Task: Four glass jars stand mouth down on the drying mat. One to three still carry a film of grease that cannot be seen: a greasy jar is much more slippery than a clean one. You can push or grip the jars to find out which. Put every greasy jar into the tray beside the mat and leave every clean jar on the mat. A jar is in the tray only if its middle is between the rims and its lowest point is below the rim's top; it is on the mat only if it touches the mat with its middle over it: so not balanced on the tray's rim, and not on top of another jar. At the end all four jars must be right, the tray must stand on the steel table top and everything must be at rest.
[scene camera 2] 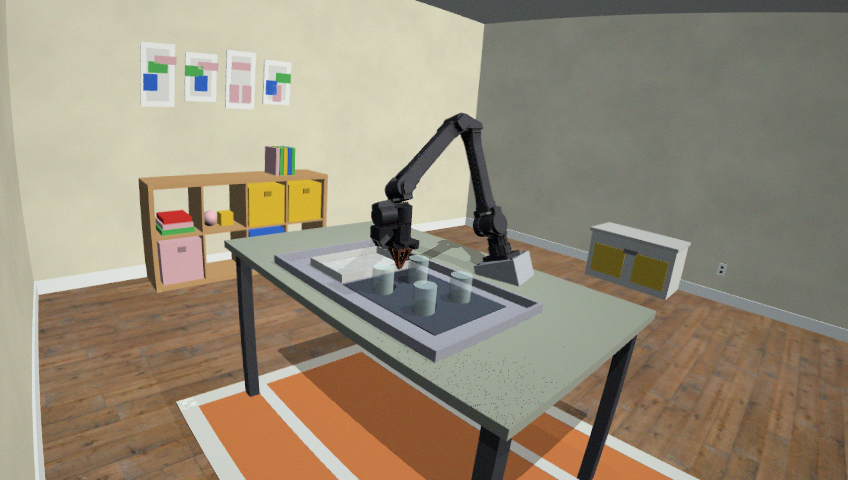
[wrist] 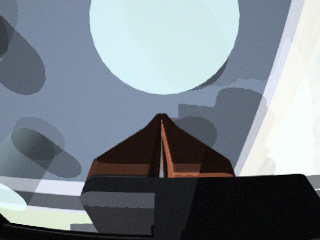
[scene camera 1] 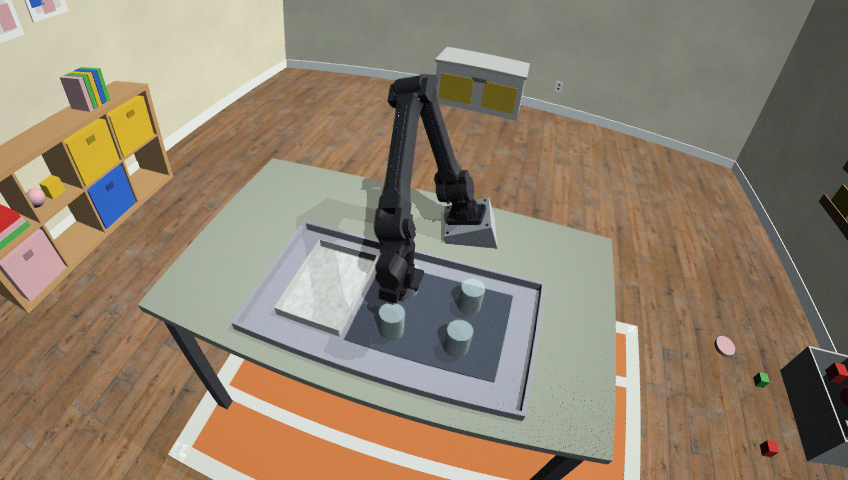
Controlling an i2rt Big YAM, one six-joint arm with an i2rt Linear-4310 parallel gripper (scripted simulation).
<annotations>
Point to a white tray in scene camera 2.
At 346, 266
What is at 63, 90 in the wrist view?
A dark drying mat.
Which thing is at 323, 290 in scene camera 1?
A white tray.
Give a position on a jar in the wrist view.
160, 54
</annotations>
